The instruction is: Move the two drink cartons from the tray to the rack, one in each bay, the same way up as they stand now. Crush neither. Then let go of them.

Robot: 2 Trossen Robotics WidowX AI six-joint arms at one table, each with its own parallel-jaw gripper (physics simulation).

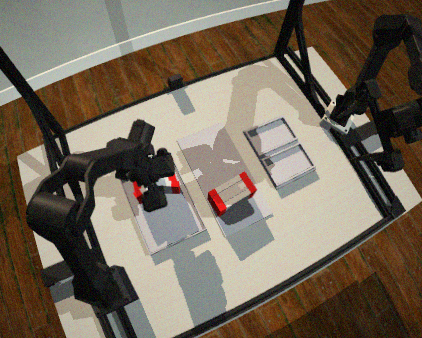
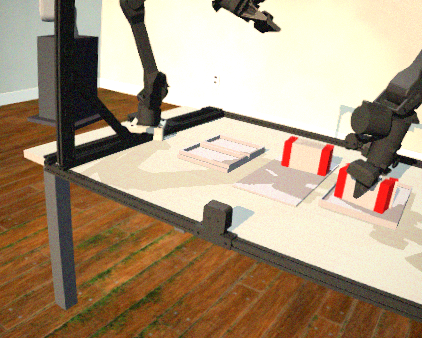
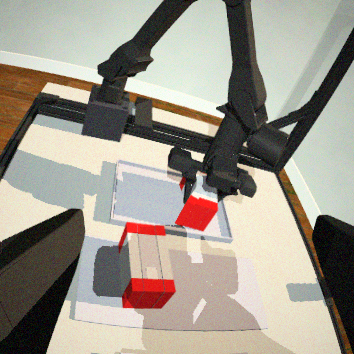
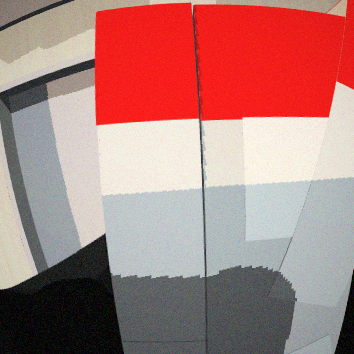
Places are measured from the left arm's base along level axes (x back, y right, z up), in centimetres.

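Pixels of known places: left gripper, between the fingertips: (image 1: 342, 139) (image 2: 273, 25) (image 3: 203, 225); right gripper, between the fingertips: (image 1: 159, 184) (image 2: 359, 194) (image 4: 218, 222); left arm's base, origin of its link: (image 2: 148, 123); right arm's base, origin of its link: (image 1: 105, 291) (image 3: 109, 96).
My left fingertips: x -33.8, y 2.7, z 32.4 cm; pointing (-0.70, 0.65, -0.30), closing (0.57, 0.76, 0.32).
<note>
Ahead of a thing's pixels: the offset from my left fingertips to its top centre. "pt": to the spot under its first point. Level surfaces: height alone.
One drink carton @[dx -21.4, dy +34.3, dz -28.6 cm] (image 1: 174, 182) (image 2: 341, 182) (image 3: 197, 212) (image 4: 211, 105), cream with red ends, lies at the far end of the shallow grey tray @[dx -24.2, dy +31.0, dz -34.4 cm] (image 1: 176, 221) (image 2: 340, 208) (image 3: 147, 197) (image 4: 53, 158). My right gripper (image 1: 154, 188) (image 2: 360, 191) (image 3: 195, 205) is low over it. Its fingers stand on either side of the carton, open and not pressing on it. The second carton @[dx -11.6, dy +14.9, dz -28.8 cm] (image 1: 232, 192) (image 2: 307, 155) (image 3: 149, 260) lies on a flat pale mat @[dz -35.6 cm] (image 1: 206, 157) (image 2: 277, 184) (image 3: 218, 281) beside the tray. The two-bay rack @[dx +10.8, dy +9.7, dz -34.0 cm] (image 1: 281, 148) (image 2: 209, 164) is empty. My left gripper (image 2: 267, 23) hangs high above the table, open and empty.
A small black block @[pt dx +11.6, dy +51.3, dz -31.1 cm] (image 1: 175, 81) (image 2: 217, 214) sits on the table's edge rail. Black frame posts @[pt dx +48.2, dy +29.7, dz -15.5 cm] (image 2: 65, 84) (image 1: 293, 20) rise at the corners. The left arm's base (image 1: 338, 117) (image 2: 149, 114) stands beyond the rack.
</note>
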